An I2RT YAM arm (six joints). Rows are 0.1 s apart.
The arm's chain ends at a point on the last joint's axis. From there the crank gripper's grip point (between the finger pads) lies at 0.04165 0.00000 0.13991 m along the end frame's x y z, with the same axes.
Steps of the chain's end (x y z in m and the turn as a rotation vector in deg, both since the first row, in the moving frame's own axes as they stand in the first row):
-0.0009, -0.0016, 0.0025, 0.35, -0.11, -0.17
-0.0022, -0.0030, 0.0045, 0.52, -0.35, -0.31
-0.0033, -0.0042, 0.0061, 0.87, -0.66, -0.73
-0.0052, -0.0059, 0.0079, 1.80, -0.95, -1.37
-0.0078, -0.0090, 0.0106, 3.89, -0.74, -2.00
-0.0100, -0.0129, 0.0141, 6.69, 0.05, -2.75
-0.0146, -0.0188, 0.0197, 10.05, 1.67, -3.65
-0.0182, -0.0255, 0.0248, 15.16, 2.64, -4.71
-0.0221, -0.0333, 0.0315, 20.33, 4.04, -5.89
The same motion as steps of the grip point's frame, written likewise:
-0.0012, -0.0026, 0.0026, 0.35, -0.11, -0.17
-0.0031, -0.0045, 0.0047, 0.52, -0.35, -0.31
-0.0049, -0.0068, 0.0066, 0.87, -0.66, -0.73
-0.0076, -0.0113, 0.0085, 1.80, -0.95, -1.37
-0.0098, -0.0199, 0.0108, 3.89, -0.74, -2.00
-0.0103, -0.0312, 0.0130, 6.69, 0.05, -2.75
-0.0114, -0.0459, 0.0161, 10.05, 1.67, -3.65
-0.0135, -0.0654, 0.0174, 15.16, 2.64, -4.71
-0.0153, -0.0859, 0.0188, 20.33, 4.04, -5.89

